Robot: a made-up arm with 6 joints. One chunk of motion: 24 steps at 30 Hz.
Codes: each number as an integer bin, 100 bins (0 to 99) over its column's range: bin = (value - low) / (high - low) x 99, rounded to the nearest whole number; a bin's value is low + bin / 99 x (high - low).
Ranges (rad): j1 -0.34..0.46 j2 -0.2..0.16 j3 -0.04..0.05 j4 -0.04..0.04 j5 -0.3..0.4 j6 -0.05..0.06
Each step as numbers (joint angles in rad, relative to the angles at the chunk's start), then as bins.
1 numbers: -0.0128 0.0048 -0.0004 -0.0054 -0.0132 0.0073
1 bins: 40 56 44 43 41 52
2 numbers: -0.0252 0.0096 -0.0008 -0.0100 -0.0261 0.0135
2 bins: 39 58 43 37 39 57
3 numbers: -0.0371 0.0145 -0.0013 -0.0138 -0.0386 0.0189
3 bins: 37 59 43 32 37 62
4 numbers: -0.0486 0.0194 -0.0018 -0.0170 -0.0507 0.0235
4 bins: 36 60 42 28 35 66
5 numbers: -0.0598 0.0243 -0.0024 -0.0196 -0.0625 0.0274
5 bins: 35 62 41 25 34 70
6 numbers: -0.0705 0.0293 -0.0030 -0.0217 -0.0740 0.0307
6 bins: 33 63 41 23 32 73
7 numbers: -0.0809 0.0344 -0.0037 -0.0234 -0.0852 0.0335
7 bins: 32 64 40 21 30 75
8 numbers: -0.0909 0.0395 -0.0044 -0.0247 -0.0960 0.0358
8 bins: 31 66 39 19 29 77
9 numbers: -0.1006 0.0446 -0.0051 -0.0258 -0.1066 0.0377
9 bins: 30 67 38 18 27 79
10 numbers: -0.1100 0.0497 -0.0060 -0.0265 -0.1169 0.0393
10 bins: 28 69 37 17 26 80
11 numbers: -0.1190 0.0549 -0.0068 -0.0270 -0.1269 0.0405
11 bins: 27 70 37 16 24 81
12 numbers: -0.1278 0.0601 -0.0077 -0.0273 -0.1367 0.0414
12 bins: 26 72 36 16 23 82
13 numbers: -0.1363 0.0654 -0.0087 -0.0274 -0.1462 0.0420
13 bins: 25 73 34 16 22 83
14 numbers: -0.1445 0.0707 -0.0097 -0.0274 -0.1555 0.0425
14 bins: 24 74 33 16 20 83
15 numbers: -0.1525 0.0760 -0.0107 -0.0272 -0.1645 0.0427
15 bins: 23 76 32 16 19 83
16 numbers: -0.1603 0.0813 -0.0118 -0.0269 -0.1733 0.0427
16 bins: 22 77 31 16 18 83
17 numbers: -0.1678 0.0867 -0.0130 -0.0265 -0.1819 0.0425
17 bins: 21 79 30 17 17 83
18 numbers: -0.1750 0.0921 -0.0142 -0.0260 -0.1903 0.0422
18 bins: 20 80 28 17 16 83
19 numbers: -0.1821 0.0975 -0.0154 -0.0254 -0.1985 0.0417
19 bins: 20 82 27 18 14 83
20 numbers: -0.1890 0.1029 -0.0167 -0.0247 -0.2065 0.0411
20 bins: 19 83 26 19 13 82
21 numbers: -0.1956 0.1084 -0.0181 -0.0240 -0.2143 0.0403
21 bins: 18 85 24 20 12 81
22 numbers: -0.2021 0.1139 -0.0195 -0.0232 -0.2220 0.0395
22 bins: 17 86 23 21 11 81
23 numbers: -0.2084 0.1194 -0.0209 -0.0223 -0.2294 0.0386
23 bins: 16 88 21 22 10 80
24 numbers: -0.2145 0.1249 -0.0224 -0.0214 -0.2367 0.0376
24 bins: 16 89 19 23 9 79
